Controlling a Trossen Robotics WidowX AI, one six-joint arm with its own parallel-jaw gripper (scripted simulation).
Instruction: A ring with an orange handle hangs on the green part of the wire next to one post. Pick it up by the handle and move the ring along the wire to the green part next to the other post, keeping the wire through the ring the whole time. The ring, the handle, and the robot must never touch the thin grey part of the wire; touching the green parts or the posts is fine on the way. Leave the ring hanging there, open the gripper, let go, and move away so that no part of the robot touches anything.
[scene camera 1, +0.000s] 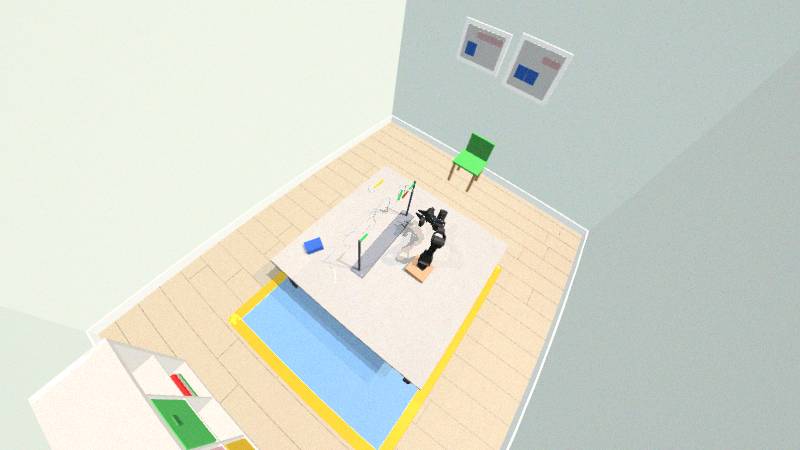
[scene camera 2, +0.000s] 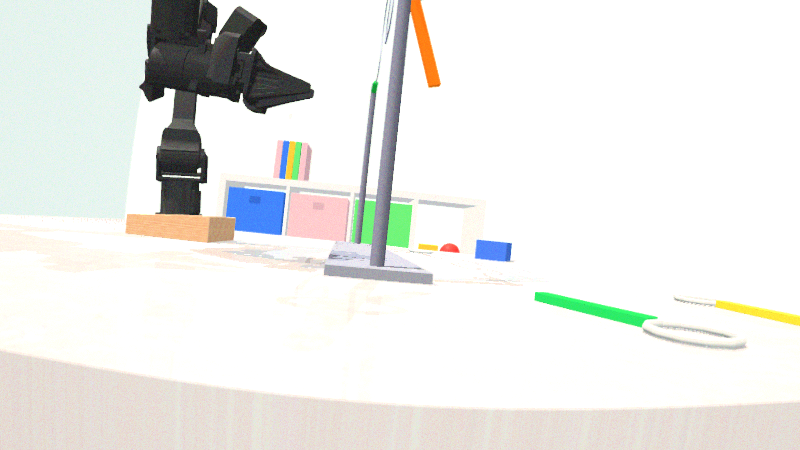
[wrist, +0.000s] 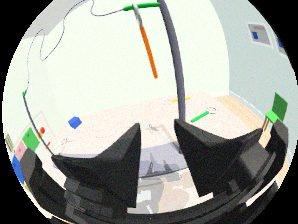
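Note:
My gripper (scene camera 2: 312, 91), seen. Gripper (wrist: 157, 125), seen too.

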